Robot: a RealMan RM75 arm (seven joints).
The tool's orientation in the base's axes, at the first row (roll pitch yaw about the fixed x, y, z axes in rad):
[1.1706, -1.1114, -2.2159]
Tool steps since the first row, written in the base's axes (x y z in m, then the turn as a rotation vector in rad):
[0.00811, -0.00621, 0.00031, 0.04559, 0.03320, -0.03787]
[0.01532, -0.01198, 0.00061, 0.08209, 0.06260, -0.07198]
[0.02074, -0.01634, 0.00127, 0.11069, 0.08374, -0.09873]
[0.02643, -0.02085, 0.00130, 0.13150, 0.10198, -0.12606]
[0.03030, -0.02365, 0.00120, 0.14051, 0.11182, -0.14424]
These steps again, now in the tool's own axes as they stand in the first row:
[0.00032, 0.00404, -0.00938, -0.05786, 0.03548, -0.00287]
[0.00071, 0.00753, -0.01793, -0.10858, 0.06353, -0.00348]
[0.00140, 0.01032, -0.02430, -0.14767, 0.08470, -0.00553]
[0.00151, 0.01301, -0.03104, -0.18418, 0.09810, -0.00601]
[0.00138, 0.01490, -0.03542, -0.20636, 0.10214, -0.00569]

